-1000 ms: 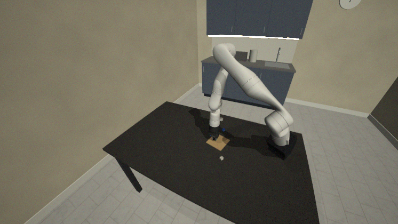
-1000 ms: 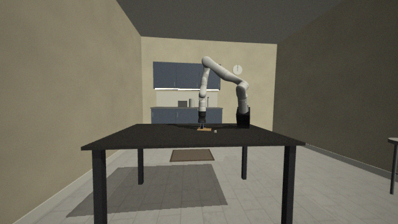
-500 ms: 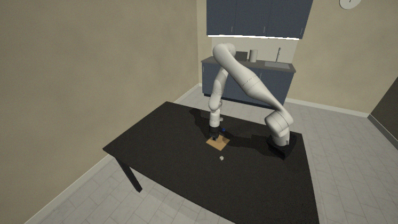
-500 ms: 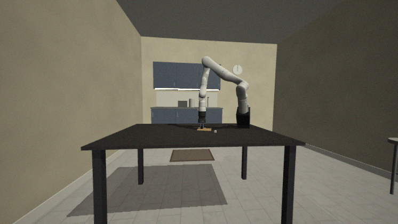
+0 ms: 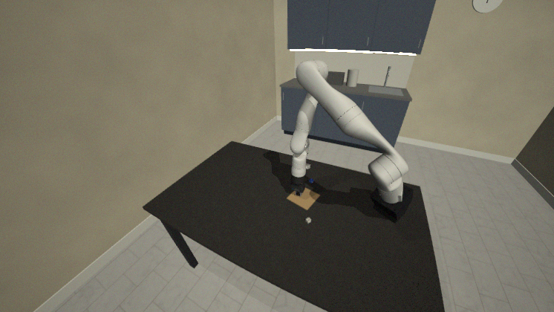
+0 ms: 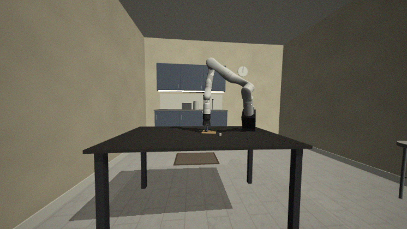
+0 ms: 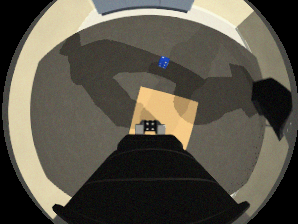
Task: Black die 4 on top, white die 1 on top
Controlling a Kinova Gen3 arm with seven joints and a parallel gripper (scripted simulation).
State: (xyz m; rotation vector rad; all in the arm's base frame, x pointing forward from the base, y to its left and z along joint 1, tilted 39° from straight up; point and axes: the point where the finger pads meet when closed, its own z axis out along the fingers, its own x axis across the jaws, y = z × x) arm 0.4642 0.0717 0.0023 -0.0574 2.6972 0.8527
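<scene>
The black die lies 10 mm below my hand. From my hand the other things lie so: white die: 130 mm to the left, 130 mm behind, 20 mm below; then tan mat: 30 mm behind, 20 mm below; then blue die: 150 mm to the right, 20 mm below, 10 mm behind.
</scene>
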